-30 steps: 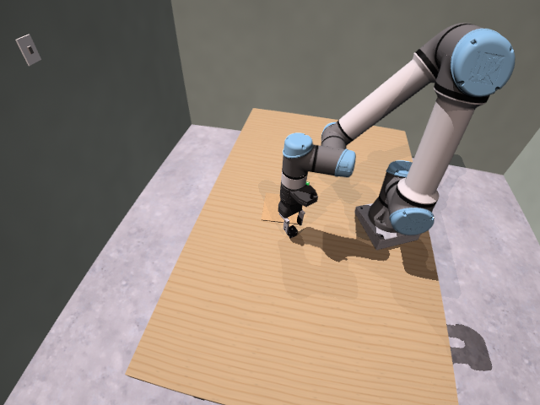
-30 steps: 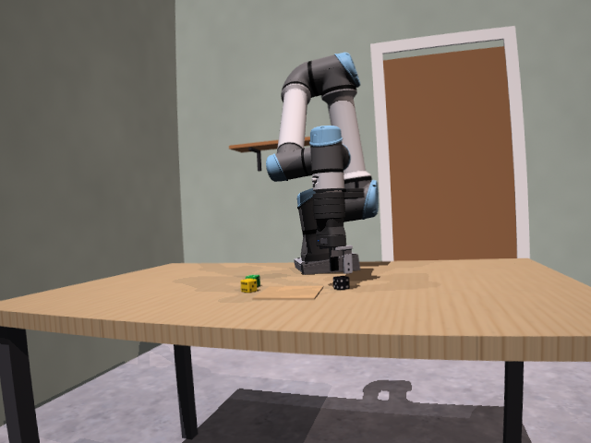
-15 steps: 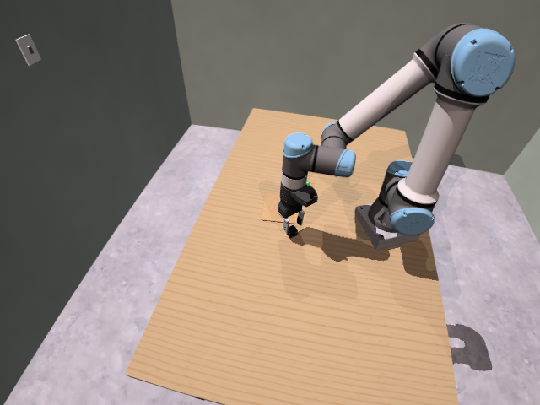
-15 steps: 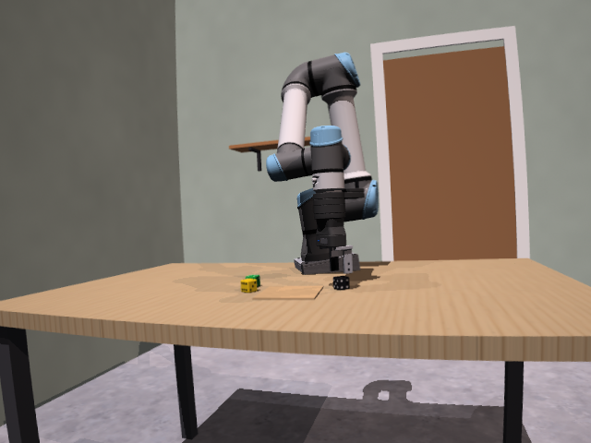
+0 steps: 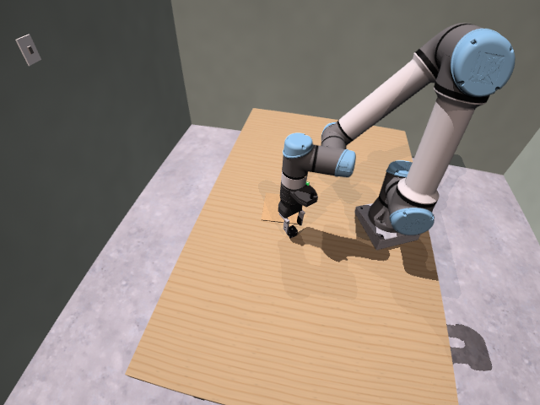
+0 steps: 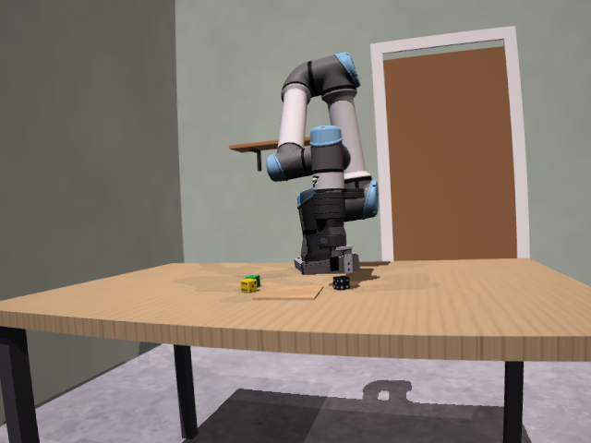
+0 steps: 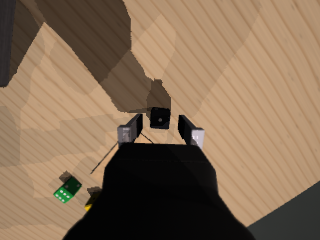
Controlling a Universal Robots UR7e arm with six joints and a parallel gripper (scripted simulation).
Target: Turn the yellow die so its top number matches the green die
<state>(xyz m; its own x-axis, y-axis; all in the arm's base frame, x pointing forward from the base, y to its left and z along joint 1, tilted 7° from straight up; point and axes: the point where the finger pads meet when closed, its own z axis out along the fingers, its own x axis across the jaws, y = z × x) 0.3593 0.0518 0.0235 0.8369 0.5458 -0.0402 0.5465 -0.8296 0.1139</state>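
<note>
Now: the black die 40 mm below my hand. The rest, counted from my hand: tan mat (30 mm ahead, 120 mm to the right, 60 mm below); green die (70 mm behind, 230 mm to the right, 40 mm below); yellow die (230 mm to the right, 40 mm below).
</note>
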